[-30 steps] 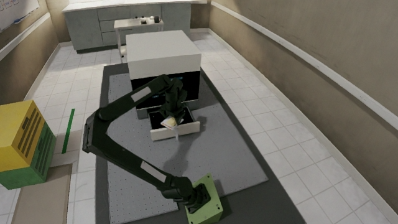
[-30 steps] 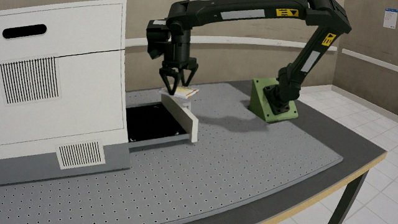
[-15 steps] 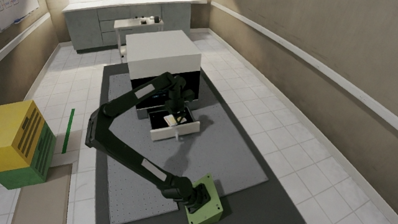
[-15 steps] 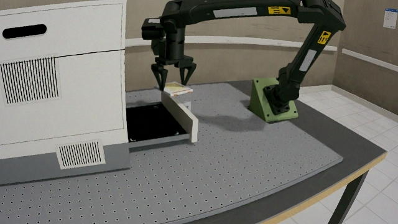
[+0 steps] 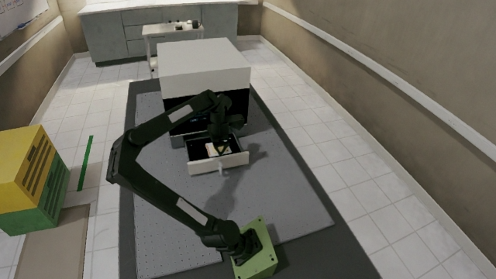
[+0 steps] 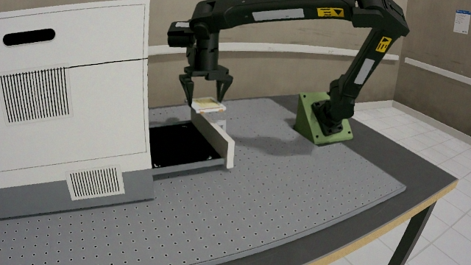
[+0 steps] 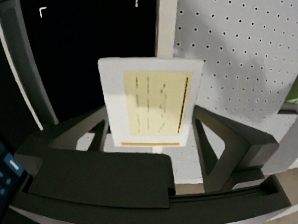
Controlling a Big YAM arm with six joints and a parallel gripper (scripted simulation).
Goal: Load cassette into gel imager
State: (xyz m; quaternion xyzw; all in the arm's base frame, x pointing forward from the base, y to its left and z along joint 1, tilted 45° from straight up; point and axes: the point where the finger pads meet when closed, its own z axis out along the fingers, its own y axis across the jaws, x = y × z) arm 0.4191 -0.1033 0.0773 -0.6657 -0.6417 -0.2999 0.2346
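My gripper is now 100 mm short of the imager drawer and 90 mm above it. From my hand the other things lie so: cassette 10 mm to the left, 10 mm below.
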